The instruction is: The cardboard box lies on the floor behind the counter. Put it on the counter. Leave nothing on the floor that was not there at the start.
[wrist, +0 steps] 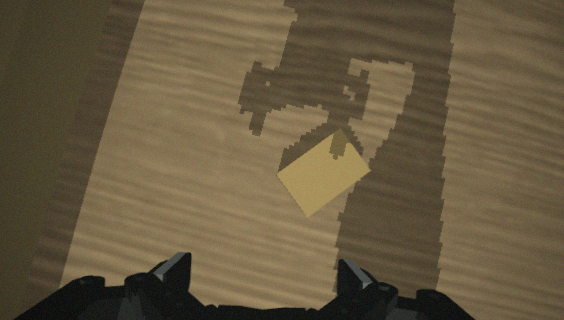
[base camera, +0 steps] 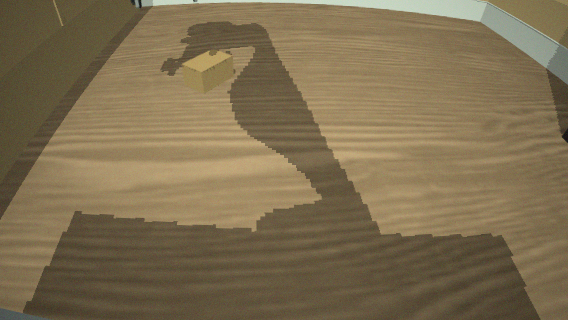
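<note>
The cardboard box lies on the wooden floor. In the base camera view it is at the upper left, near the counter's side. In the wrist view its flat top shows right of centre, turned at an angle, with a finger's shadow on its upper corner. My gripper is open and empty, pointing down, high above the floor. The box shows beyond the fingertips, up and to the right of the midpoint between them. The gripper itself does not show in the base camera view; its shadow falls around the box. The counter top does not show.
The counter's brown front runs along the left. A white baseboard crosses the far end and continues at the right. A small dark object shows at the right edge. The arm's shadow lies across the floor.
</note>
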